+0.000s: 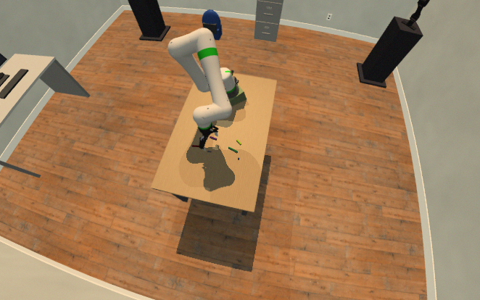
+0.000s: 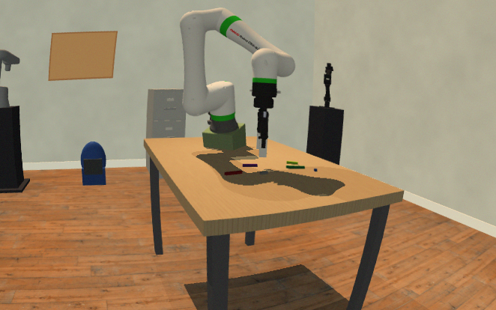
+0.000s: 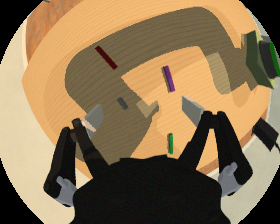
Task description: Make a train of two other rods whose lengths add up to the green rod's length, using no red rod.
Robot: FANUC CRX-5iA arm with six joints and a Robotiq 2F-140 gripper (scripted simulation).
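Now: hand 50 mm short of the grey rod, 10 mm to the left of it and 80 mm above it. Round my hand: red rod (20 mm ahead, 120 mm to the right, 80 mm below); then purple rod (80 mm behind, 80 mm below); then green rod (10 mm behind, 170 mm to the left, 80 mm below).
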